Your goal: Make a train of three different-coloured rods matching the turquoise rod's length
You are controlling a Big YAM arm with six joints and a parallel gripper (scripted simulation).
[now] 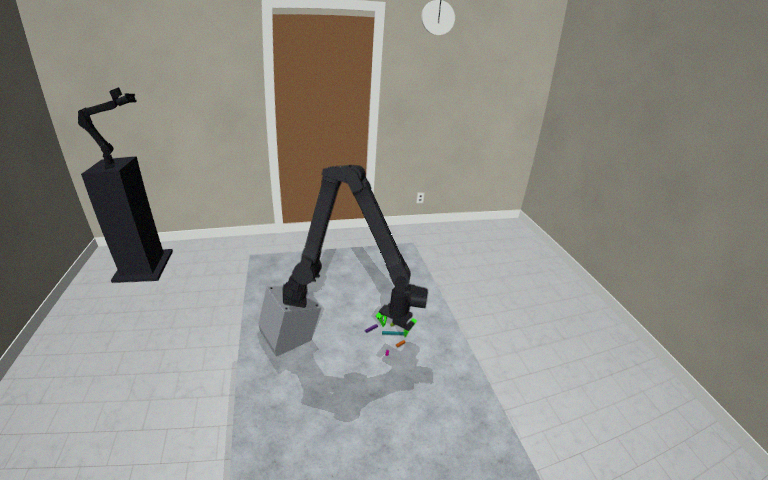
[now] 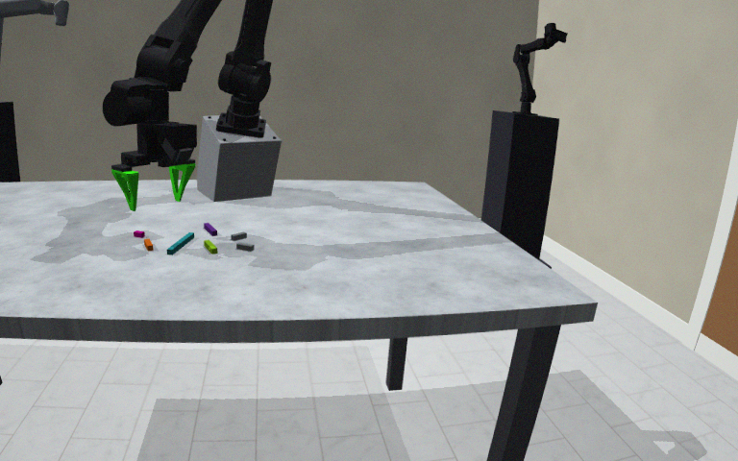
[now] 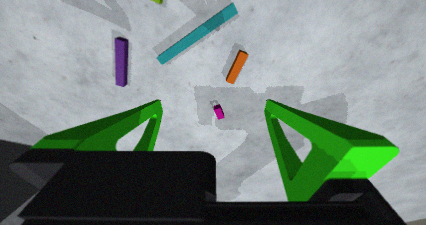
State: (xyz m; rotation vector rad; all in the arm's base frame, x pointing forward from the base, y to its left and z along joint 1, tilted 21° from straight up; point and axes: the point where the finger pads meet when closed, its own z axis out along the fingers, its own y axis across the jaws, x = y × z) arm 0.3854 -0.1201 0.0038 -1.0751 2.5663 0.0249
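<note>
The magenta rod is 30 mm behind my hand, 50 mm to the right of it and 70 mm below it. From my hand the other things lie so: turquoise rod (20 mm ahead, 50 mm to the left, 70 mm below); then orange rod (30 mm ahead, 10 mm to the right, 70 mm below); then lime rod (30 mm ahead, 110 mm to the left, 70 mm below).
</note>
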